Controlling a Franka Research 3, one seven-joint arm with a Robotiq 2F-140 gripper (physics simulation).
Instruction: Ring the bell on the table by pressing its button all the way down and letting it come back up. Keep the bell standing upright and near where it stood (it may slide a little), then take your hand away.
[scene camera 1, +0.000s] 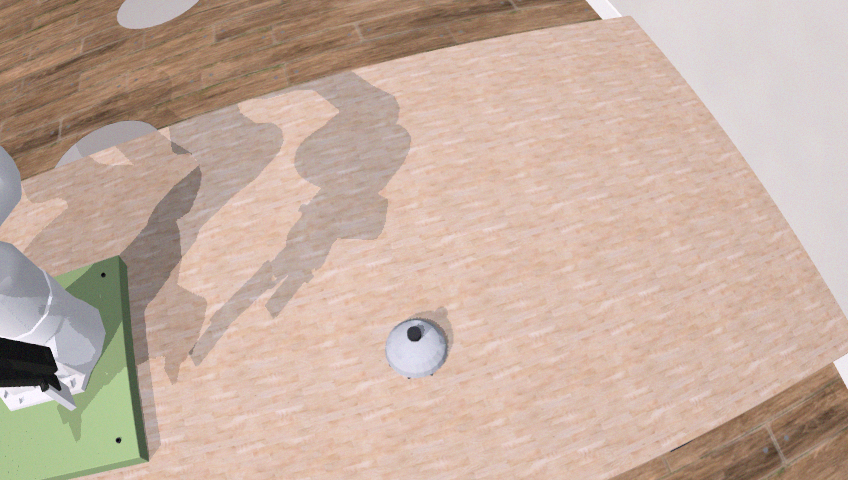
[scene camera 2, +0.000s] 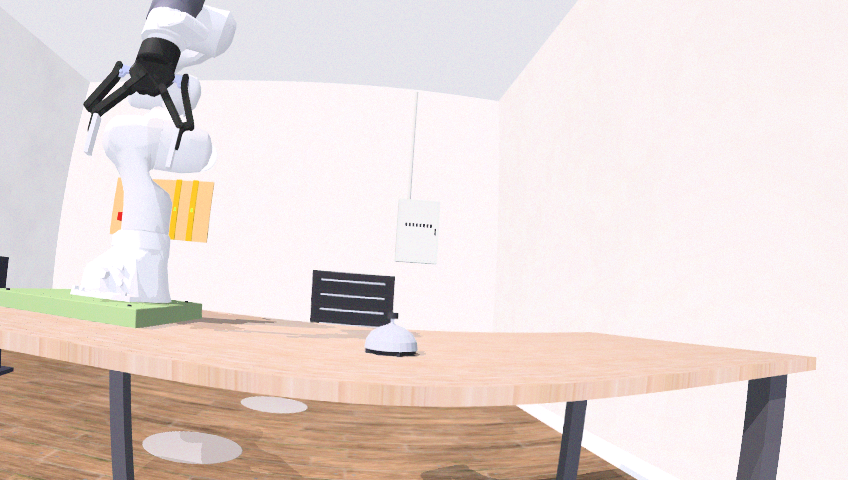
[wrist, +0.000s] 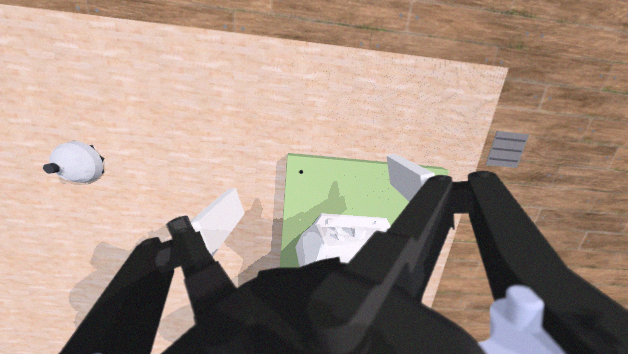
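The bell is a light grey dome on a dark base, standing upright on the table. Its black button sticks up from the top. My gripper is open and empty, its two pale fingertips far apart. It hangs high above the table near the arm's base, well to the left of the bell in the second scene view, and touches nothing. In the first scene view, part of the gripper shows at the left edge.
The arm's base stands on a green plate at the table's left in both scene views. The arm's shadows fall on the table between the plate and the bell. A dark slatted panel stands behind the table.
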